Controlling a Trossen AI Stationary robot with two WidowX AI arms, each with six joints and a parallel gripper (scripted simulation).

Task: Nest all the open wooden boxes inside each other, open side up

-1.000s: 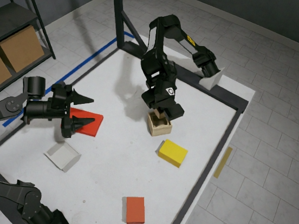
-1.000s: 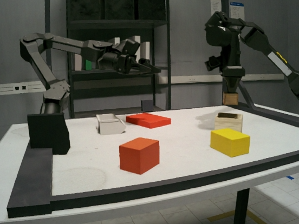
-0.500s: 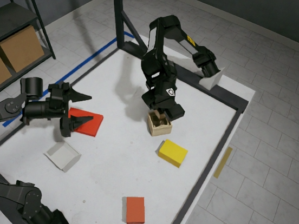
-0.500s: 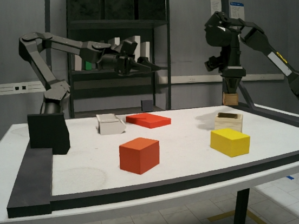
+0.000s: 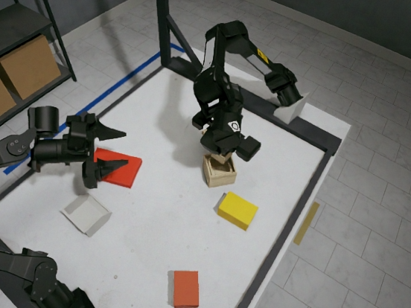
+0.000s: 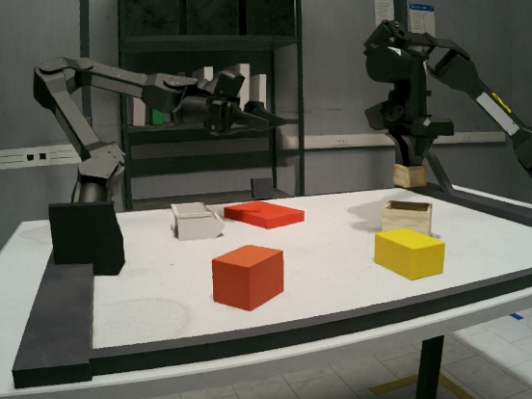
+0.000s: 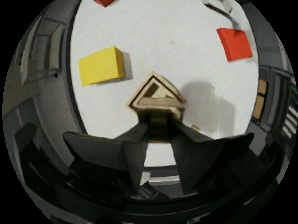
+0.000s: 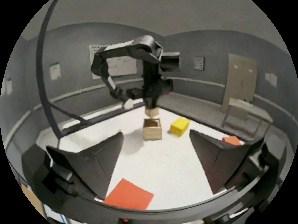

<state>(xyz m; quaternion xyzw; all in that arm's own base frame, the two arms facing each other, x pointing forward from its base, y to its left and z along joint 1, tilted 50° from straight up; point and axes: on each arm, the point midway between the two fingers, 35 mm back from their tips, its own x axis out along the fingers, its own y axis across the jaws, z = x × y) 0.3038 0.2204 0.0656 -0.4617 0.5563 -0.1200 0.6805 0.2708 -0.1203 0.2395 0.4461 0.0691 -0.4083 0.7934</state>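
Now: left hand 40 mm above the small wooden box. From my left hand the other things lie so: medium wooden box: 140 mm below; biggest wooden box: 140 mm below; tiny wooden box: 130 mm behind, 90 mm to the left, 150 mm below.
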